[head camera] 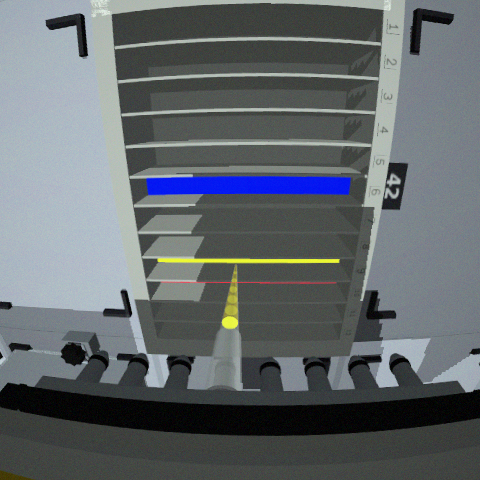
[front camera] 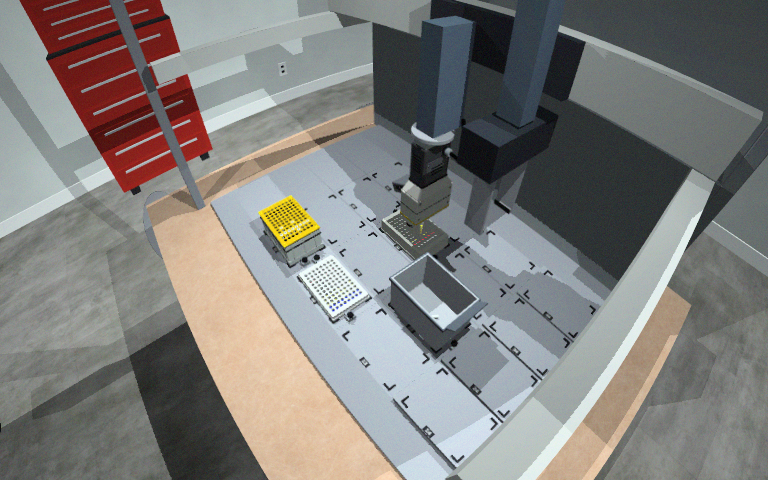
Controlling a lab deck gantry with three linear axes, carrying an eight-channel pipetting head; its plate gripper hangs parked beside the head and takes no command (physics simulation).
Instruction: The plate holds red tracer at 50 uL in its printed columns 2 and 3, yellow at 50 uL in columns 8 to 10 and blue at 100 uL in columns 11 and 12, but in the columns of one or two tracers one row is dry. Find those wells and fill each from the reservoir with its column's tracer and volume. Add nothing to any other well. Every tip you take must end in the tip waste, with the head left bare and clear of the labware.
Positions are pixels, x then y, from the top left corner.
Scene:
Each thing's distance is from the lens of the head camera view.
pipette tip (head camera: 224, 373): 5 cm

